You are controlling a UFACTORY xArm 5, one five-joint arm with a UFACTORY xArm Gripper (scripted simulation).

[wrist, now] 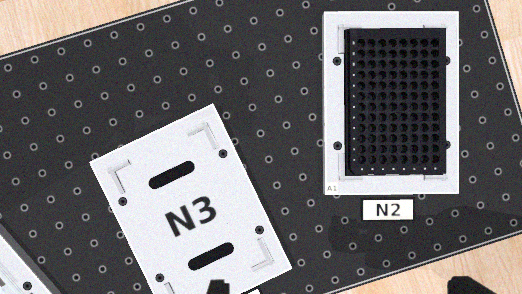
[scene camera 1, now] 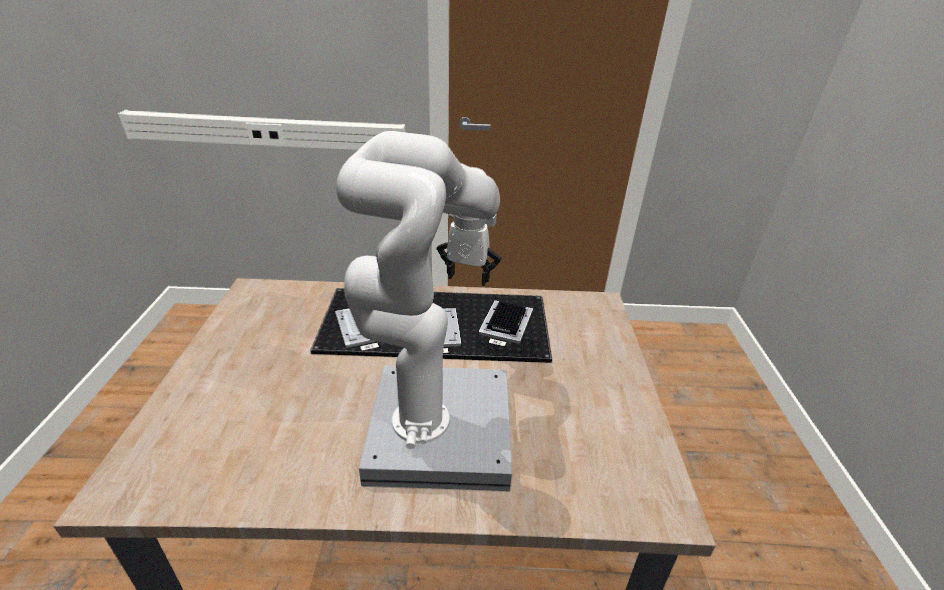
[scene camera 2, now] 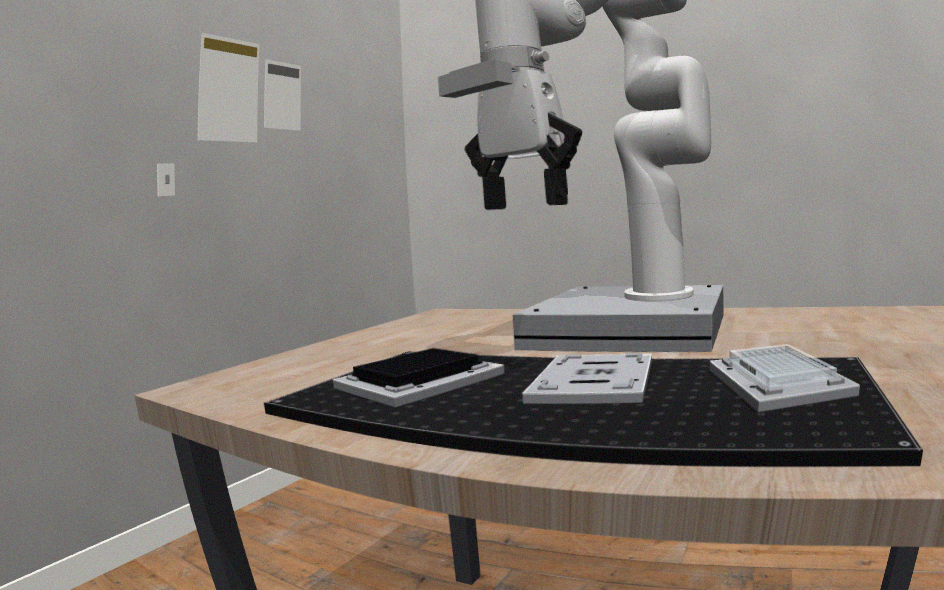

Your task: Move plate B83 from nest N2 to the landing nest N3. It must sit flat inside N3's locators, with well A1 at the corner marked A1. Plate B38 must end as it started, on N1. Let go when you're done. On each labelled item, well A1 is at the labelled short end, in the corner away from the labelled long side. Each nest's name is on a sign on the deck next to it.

Labels:
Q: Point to a black well plate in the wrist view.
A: At 394, 78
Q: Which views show the black well plate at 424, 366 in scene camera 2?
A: The wrist view, scene camera 1 and scene camera 2: all of them.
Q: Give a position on a black well plate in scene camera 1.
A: At 507, 317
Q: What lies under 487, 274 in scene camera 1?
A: The gripper.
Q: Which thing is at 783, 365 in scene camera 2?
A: A clear well plate.

